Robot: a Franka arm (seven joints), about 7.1 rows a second.
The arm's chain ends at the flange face. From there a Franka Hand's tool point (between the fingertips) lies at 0.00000 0.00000 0.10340 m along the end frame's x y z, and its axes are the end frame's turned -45 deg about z.
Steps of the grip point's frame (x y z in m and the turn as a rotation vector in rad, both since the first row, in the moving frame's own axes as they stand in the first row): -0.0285, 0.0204, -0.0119, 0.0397, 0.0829, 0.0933; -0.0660, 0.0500, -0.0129, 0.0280, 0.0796, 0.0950; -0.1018, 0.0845, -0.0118, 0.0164, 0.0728, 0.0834; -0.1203, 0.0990, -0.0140, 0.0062, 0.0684, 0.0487; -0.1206, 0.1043, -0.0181, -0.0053, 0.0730, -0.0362
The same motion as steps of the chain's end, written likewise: -0.0093, 0.0434, -0.0115, 0.0867, 0.0305, 0.0933; -0.0154, 0.0897, -0.0125, 0.0761, 0.0365, 0.0950; -0.0166, 0.1381, -0.0115, 0.0631, 0.0399, 0.0834; -0.0197, 0.1604, -0.0138, 0.0528, 0.0440, 0.0487; -0.0172, 0.1641, -0.0178, 0.0479, 0.0554, -0.0362
